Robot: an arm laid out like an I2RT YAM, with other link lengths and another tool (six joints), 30 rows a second.
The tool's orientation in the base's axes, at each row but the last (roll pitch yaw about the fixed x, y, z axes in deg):
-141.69, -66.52, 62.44
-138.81, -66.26, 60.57
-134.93, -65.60, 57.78
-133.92, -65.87, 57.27
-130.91, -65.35, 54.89
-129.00, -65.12, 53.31
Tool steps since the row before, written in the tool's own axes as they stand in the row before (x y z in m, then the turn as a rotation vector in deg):
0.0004, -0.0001, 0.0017, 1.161, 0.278, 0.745
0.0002, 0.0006, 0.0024, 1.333, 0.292, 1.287
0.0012, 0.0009, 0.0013, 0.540, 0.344, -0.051
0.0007, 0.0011, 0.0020, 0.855, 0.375, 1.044
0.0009, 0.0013, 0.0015, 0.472, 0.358, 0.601
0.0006, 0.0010, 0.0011, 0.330, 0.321, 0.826
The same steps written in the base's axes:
-0.0004, 0.0017, -0.0001, 0.319, 1.138, 0.763
0.0000, 0.0024, -0.0007, 0.239, 1.701, 0.753
0.0008, 0.0018, 0.0005, 0.456, 0.200, 0.406
0.0007, 0.0023, -0.0003, 0.266, 1.323, 0.374
0.0010, 0.0019, 0.0000, 0.281, 0.781, 0.152
0.0008, 0.0014, -0.0001, 0.147, 0.934, -0.024

